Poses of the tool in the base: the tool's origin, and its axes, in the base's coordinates. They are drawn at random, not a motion.
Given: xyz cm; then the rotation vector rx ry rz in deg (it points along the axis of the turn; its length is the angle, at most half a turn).
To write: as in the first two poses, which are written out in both.
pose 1, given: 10.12 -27.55 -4.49 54.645 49.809 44.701
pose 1, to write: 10.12 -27.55 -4.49 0.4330 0.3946 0.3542 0.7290
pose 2, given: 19.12 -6.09 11.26 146.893 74.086 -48.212
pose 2, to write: 19.12 -6.09 11.26 0.8544 0.4309 -0.2804 0.0747
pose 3, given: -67.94 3.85 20.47 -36.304 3.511 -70.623
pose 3, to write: -67.94 3.85 20.47 -0.2920 0.0282 -0.5681 0.7689
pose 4, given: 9.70 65.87 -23.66 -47.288 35.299 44.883
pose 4, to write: 9.70 65.87 -23.66 -0.3845 0.2870 0.3649 0.7979
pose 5, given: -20.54 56.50 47.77 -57.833 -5.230 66.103
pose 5, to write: -20.54 56.50 47.77 -0.4565 -0.0413 0.5218 0.7194
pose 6, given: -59.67 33.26 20.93 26.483 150.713 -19.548
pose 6, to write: -59.67 33.26 20.93 0.1674 0.9524 -0.1235 0.2227
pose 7, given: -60.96 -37.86 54.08 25.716 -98.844 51.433
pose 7, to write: -60.96 -37.86 54.08 0.1890 -0.7264 0.3780 0.5420
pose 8, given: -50.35 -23.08 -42.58 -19.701 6.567 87.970
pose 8, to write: -50.35 -23.08 -42.58 -0.1546 0.0515 0.6905 0.7047
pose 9, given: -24.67 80.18 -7.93 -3.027 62.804 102.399
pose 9, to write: -24.67 80.18 -7.93 -0.0218 0.4530 0.7386 0.4988
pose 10, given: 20.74 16.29 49.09 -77.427 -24.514 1.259
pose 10, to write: 20.74 16.29 49.09 -0.6205 -0.1965 0.0101 0.7591
